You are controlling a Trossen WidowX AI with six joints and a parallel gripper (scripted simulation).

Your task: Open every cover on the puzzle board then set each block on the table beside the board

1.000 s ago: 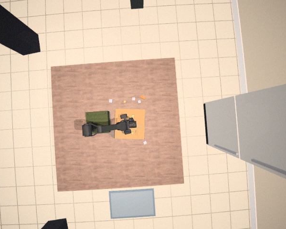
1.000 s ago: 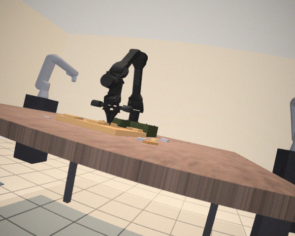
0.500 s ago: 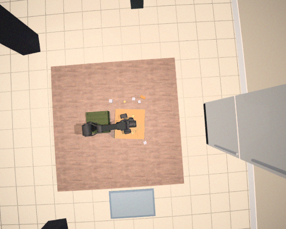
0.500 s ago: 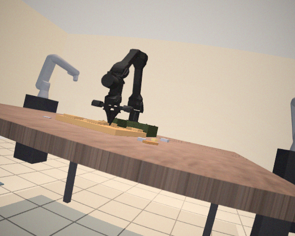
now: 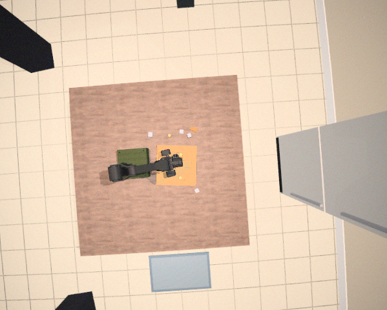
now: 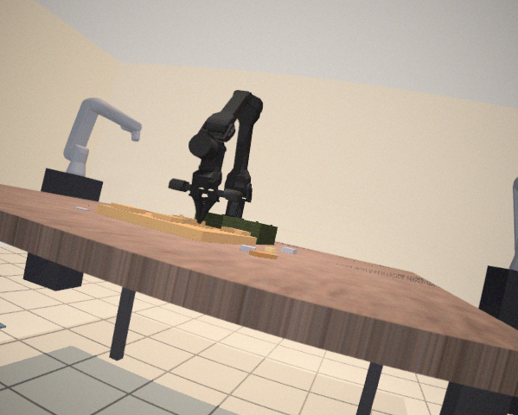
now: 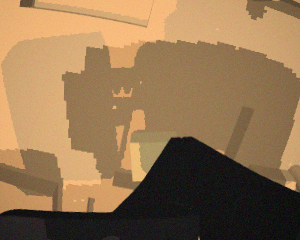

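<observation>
The puzzle board lies 4 cm ahead of my gripper tip, 2 cm to the right of it and 1 cm below it.
</observation>
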